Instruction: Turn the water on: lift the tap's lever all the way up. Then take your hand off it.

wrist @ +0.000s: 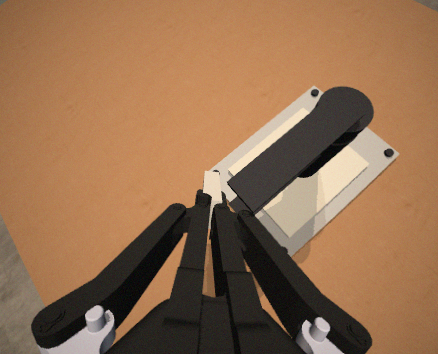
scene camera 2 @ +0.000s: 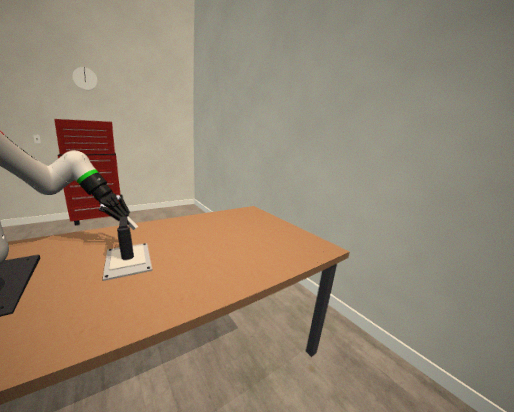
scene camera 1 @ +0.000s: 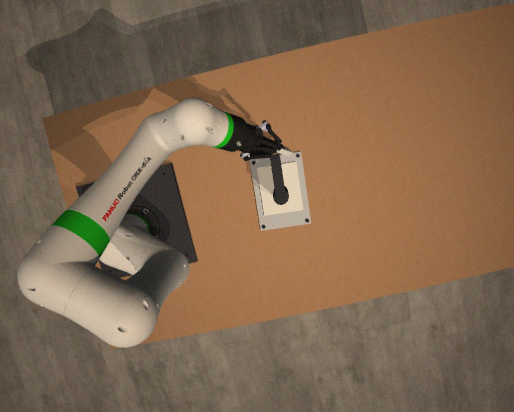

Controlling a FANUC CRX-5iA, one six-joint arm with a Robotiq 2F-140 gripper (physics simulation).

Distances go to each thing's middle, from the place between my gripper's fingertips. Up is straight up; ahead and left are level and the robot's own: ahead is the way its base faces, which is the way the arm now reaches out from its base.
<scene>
I see my gripper 7 cm to the left of the black lever [wrist: 341, 113], 6 cm past it and 5 cm below it.
</scene>
